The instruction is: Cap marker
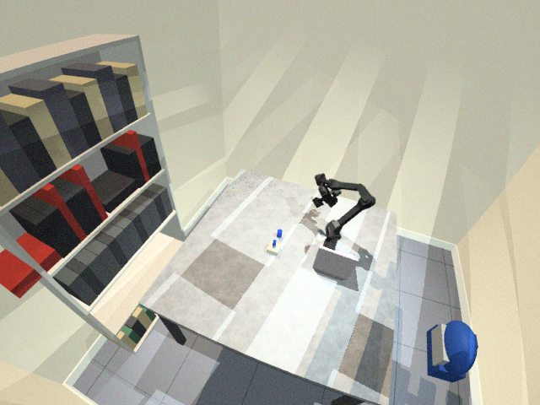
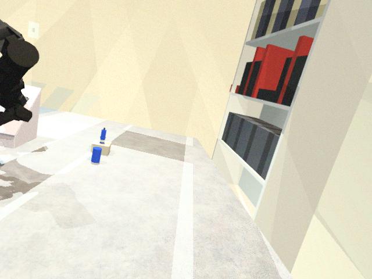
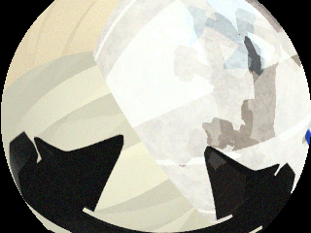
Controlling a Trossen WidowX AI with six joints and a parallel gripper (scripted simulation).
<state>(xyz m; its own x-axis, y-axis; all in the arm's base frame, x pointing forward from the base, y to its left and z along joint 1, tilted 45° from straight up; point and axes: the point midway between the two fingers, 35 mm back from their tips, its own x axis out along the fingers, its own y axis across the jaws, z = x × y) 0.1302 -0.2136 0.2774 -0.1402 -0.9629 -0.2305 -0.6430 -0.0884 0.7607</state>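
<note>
My gripper tip is now 200 mm short of the blue cap, 320 mm to the right of it and 130 mm above it. From my gripper tip the other things lie so: tan holder block (180 mm ahead, 440 mm to the left, 130 mm below).
</note>
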